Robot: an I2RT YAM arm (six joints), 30 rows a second.
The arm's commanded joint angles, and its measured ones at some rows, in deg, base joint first. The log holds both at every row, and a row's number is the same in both.
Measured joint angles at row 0:
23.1, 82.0, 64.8, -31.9, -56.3, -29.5
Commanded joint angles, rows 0 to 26:
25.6, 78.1, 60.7, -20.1, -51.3, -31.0
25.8, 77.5, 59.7, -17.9, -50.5, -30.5
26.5, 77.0, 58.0, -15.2, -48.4, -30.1
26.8, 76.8, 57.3, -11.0, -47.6, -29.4
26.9, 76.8, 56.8, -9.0, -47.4, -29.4
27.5, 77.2, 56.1, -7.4, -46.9, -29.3
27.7, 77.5, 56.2, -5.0, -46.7, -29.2
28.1, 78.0, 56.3, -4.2, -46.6, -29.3
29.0, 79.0, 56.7, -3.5, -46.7, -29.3
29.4, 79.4, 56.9, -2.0, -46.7, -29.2
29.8, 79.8, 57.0, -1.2, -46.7, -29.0
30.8, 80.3, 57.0, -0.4, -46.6, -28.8
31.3, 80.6, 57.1, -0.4, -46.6, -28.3
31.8, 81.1, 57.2, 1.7, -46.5, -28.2
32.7, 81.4, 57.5, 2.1, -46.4, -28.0
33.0, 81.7, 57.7, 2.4, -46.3, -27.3
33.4, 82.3, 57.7, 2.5, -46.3, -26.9
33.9, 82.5, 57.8, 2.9, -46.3, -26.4
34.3, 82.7, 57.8, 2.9, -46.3, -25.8
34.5, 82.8, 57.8, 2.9, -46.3, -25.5
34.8, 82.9, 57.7, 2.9, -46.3, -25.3
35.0, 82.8, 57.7, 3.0, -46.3, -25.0
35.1, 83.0, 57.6, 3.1, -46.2, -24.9
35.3, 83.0, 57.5, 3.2, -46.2, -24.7
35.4, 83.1, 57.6, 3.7, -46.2, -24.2
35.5, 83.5, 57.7, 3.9, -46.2, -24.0
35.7, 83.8, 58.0, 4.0, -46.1, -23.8
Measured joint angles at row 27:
34.1, 83.2, 55.9, -0.8, -44.5, -24.8
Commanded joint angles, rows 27 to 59:
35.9, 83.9, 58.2, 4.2, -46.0, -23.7
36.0, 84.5, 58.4, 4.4, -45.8, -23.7
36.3, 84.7, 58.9, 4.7, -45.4, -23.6
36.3, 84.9, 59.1, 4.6, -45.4, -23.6
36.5, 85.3, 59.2, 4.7, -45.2, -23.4
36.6, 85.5, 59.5, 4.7, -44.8, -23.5
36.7, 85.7, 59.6, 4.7, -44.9, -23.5
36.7, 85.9, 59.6, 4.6, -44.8, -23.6
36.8, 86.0, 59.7, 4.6, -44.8, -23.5
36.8, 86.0, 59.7, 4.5, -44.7, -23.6
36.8, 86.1, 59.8, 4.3, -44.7, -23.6
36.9, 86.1, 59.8, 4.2, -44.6, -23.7
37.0, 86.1, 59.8, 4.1, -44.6, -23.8
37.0, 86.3, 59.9, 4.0, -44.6, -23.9
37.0, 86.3, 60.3, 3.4, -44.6, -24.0
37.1, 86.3, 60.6, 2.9, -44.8, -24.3
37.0, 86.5, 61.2, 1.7, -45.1, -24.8
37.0, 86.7, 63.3, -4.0, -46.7, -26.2
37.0, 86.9, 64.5, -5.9, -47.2, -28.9
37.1, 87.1, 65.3, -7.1, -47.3, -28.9
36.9, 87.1, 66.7, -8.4, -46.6, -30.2
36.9, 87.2, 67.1, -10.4, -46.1, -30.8
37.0, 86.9, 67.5, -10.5, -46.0, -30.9
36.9, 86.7, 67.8, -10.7, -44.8, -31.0
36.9, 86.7, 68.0, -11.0, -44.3, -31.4
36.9, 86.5, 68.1, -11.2, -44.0, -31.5
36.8, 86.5, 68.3, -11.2, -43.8, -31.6
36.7, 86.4, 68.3, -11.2, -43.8, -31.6
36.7, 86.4, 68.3, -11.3, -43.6, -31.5
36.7, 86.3, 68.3, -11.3, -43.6, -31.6
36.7, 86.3, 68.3, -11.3, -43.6, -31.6
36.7, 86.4, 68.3, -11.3, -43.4, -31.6
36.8, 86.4, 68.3, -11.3, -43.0, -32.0
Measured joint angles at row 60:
35.3, 87.5, 64.7, -13.8, -40.1, -30.1
